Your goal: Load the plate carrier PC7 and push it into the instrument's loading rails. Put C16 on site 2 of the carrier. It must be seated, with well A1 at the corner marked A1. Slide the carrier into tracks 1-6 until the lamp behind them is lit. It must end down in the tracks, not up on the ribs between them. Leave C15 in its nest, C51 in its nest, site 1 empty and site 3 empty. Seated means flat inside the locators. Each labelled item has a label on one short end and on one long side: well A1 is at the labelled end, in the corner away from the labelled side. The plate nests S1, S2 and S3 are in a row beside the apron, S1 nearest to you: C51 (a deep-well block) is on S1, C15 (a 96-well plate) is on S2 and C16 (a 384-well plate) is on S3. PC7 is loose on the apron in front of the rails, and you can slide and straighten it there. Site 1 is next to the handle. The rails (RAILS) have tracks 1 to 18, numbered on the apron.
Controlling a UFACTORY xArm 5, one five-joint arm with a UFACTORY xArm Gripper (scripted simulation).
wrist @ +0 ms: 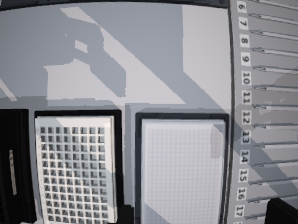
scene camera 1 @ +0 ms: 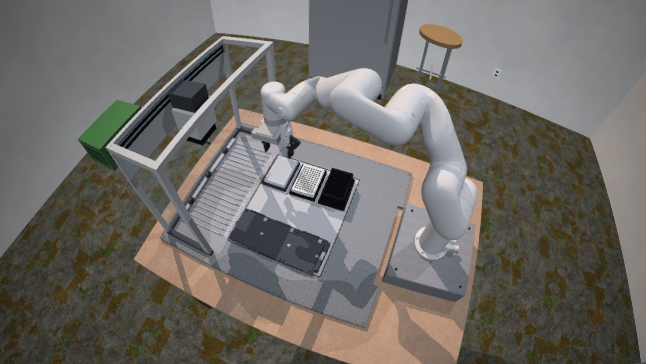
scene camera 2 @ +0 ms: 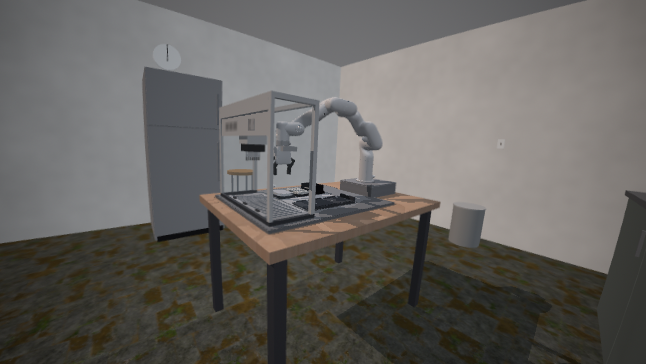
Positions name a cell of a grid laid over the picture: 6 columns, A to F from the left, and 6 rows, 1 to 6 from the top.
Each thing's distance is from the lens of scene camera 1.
black deep-well block (scene camera 1: D4): 114 cm
dark plate carrier (scene camera 1: C5): 105 cm
